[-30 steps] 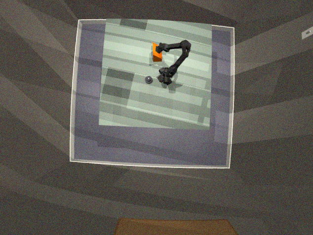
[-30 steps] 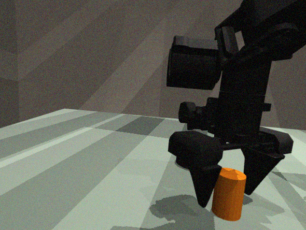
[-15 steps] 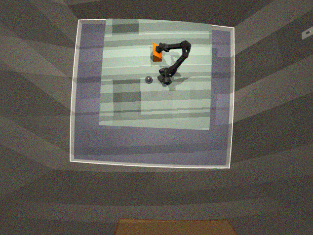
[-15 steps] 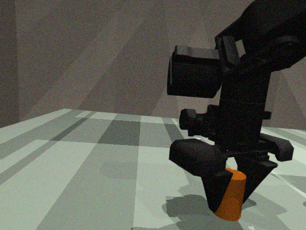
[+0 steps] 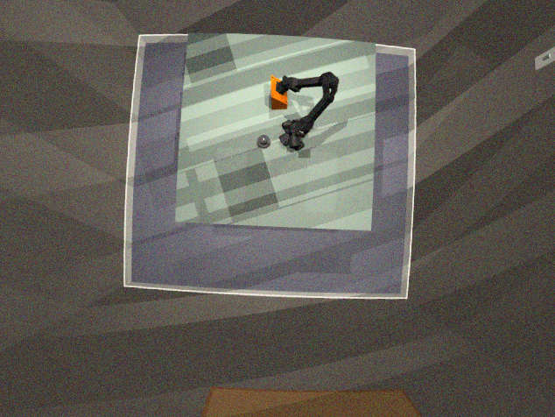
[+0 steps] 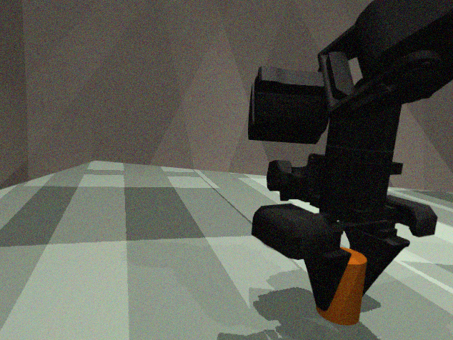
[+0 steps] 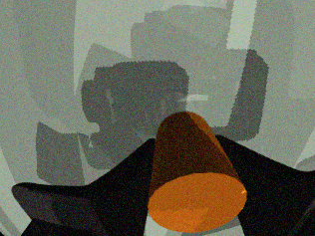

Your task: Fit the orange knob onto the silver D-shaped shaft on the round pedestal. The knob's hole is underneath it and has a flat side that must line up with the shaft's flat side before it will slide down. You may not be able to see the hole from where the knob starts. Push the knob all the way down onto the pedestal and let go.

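The round pedestal is 30 mm ahead of my gripper tip, 180 mm to the right of it and 20 mm above it. Round my gripper tip: orange knob (40 mm above).
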